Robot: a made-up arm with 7 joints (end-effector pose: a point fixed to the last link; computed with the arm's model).
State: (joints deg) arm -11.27 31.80 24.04 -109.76 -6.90 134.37 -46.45
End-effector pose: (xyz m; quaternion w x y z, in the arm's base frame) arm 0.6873 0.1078 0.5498 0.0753 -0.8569 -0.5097 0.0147
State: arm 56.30 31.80 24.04 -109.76 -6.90 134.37 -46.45
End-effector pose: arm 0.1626 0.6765 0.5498 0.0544 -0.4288 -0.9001 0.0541
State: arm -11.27 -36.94 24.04 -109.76 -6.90 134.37 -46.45
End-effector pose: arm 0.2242 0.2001 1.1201 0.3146 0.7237 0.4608 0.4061
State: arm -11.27 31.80 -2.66 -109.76 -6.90 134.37 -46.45
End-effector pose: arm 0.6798 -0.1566 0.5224 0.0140 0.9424 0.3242 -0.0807
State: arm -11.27 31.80 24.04 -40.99 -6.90 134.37 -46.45
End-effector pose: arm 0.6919 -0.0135 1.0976 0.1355 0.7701 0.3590 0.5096
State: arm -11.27 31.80 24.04 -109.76 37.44 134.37 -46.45
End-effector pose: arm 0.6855 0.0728 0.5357 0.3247 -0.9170 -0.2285 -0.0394
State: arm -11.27 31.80 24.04 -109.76 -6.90 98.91 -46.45
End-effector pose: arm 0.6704 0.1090 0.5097 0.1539 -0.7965 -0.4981 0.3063
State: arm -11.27 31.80 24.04 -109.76 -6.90 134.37 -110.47
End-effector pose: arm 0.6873 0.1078 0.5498 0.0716 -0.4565 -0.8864 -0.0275
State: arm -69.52 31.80 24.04 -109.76 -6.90 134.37 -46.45
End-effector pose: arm 0.4533 -0.5278 0.5498 0.0729 -0.9967 -0.0282 -0.0238
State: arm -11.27 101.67 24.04 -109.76 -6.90 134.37 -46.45
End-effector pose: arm 0.3227 0.1804 -0.1028 0.4439 -0.6858 -0.3772 0.4362
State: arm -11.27 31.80 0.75 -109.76 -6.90 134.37 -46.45
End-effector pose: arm 0.6866 -0.1230 0.5223 0.0026 0.9343 0.3491 -0.0724
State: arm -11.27 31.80 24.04 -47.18 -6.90 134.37 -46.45
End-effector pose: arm 0.7190 0.0008 1.0536 0.1174 0.7902 0.3789 0.4672
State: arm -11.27 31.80 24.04 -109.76 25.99 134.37 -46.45
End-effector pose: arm 0.6882 0.0809 0.5408 0.2635 -0.9144 -0.3061 -0.0256
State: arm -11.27 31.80 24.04 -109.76 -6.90 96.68 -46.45
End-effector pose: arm 0.6685 0.1088 0.5076 0.1584 -0.7901 -0.4957 0.3239
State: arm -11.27 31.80 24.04 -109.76 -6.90 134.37 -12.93
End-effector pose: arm 0.6873 0.1078 0.5498 0.0678 -0.9675 -0.2409 0.0358
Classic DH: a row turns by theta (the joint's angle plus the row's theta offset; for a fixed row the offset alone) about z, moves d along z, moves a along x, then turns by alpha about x. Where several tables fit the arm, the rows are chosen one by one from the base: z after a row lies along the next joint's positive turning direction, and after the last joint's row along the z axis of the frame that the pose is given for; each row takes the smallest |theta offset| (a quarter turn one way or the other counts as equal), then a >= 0, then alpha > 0; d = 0 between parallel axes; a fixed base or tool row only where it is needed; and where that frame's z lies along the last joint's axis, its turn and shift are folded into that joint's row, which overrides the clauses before.
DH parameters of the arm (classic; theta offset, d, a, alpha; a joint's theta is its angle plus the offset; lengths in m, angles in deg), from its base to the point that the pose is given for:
joint 1: 0 0.4897 0 -90
joint 2: 0 0 0 90
joint 3: 0 0.4236 0.0798 90
joint 4: 0 0 -0.0913 -90
joint 5: 0 0.4252 0 90
joint 6: 0 0 0.0715 90
joint 7: 0 0 0 0

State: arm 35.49 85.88 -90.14 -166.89 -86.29 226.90 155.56
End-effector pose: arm 0.2181 -0.1595 0.4476 0.3191 0.5471 -0.7664 0.1075
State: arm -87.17 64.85 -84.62 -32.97 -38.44 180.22 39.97
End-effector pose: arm -0.1425 -0.8130 0.7993 0.8048 0.5289 -0.2563 -0.0823
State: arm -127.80 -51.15 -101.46 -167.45 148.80 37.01 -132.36
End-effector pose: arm -0.2394 0.2100 0.4611 0.8836 -0.3315 0.1305 0.3038
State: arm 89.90 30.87 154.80 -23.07 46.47 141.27 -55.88
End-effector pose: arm -0.0975 0.3679 1.3263 0.8451 0.2197 -0.0602 0.4837
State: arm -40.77 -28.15 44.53 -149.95 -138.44 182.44 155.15
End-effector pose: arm 0.2749 0.1076 0.6510 0.0786 0.9003 -0.0544 0.4247
